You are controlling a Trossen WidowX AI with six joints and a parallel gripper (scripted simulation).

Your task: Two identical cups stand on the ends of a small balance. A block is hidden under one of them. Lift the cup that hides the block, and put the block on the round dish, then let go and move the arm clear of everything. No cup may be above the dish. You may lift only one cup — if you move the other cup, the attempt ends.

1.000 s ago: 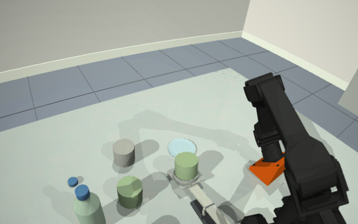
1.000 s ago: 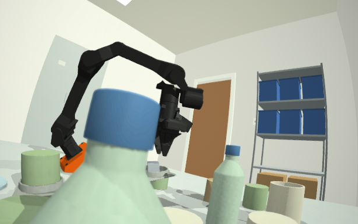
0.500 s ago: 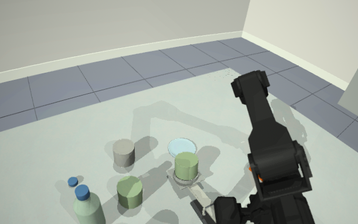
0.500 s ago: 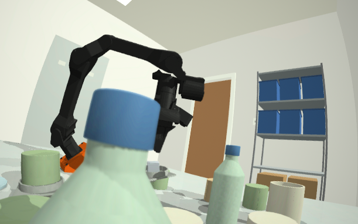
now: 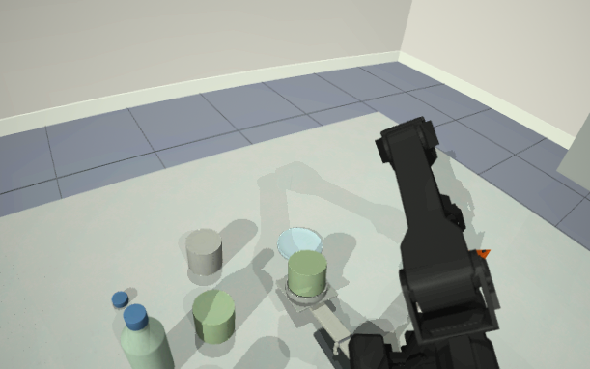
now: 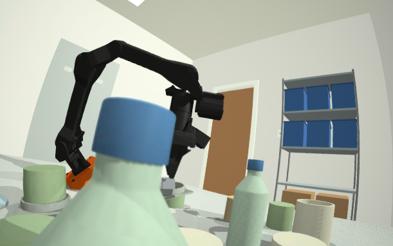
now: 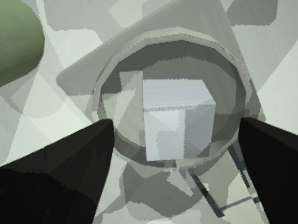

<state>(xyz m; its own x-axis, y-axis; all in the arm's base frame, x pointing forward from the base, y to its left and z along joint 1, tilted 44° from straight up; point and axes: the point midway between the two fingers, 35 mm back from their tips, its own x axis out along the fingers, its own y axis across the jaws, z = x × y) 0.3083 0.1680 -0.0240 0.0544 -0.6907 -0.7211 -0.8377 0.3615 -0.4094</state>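
Now: the pale grey block 2 cm below my gripper tip. The rest, counted from my gripper tip: grey cup: 44 cm to the right, 11 cm ahead, 7 cm below; then blue cap: 41 cm to the right, 30 cm ahead, 10 cm below; then pale blue round dish: 37 cm to the right, 10 cm below, 9 cm behind.
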